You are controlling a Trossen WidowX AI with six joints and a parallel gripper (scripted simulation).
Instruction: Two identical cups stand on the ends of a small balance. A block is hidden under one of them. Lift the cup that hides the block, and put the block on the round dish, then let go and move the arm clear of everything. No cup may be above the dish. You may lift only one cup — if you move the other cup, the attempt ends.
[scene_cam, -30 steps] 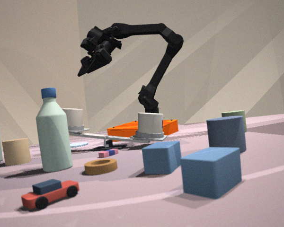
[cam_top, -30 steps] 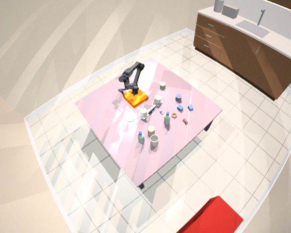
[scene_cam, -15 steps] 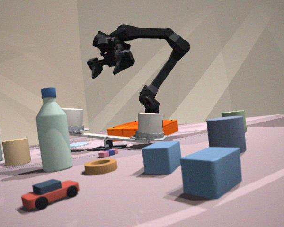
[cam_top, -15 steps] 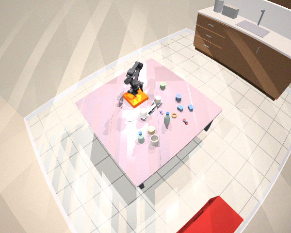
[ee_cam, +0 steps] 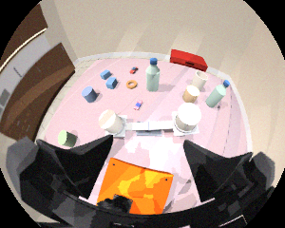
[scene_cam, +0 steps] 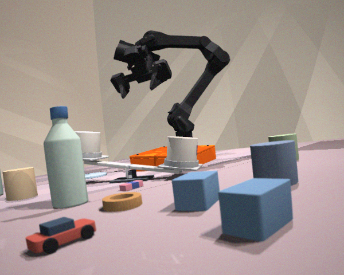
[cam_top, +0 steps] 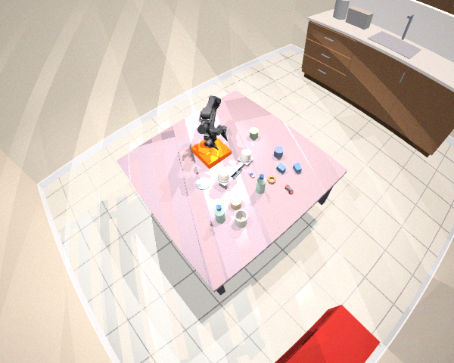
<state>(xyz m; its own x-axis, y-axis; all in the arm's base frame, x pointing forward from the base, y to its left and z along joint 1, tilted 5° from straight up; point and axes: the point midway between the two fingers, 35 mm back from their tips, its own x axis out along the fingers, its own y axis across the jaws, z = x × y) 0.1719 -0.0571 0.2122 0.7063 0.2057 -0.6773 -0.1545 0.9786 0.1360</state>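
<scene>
The white cup lies 60 mm ahead of my gripper tip, 170 mm to the left of it and 170 mm below it. From my gripper tip the other things lie so: whitish cup: 120 mm ahead, 120 mm to the right, 120 mm below; then pale teal block: 70 mm ahead, 150 mm to the left, 190 mm below; then round pale blue dish: 210 mm to the right, 230 mm below.
</scene>
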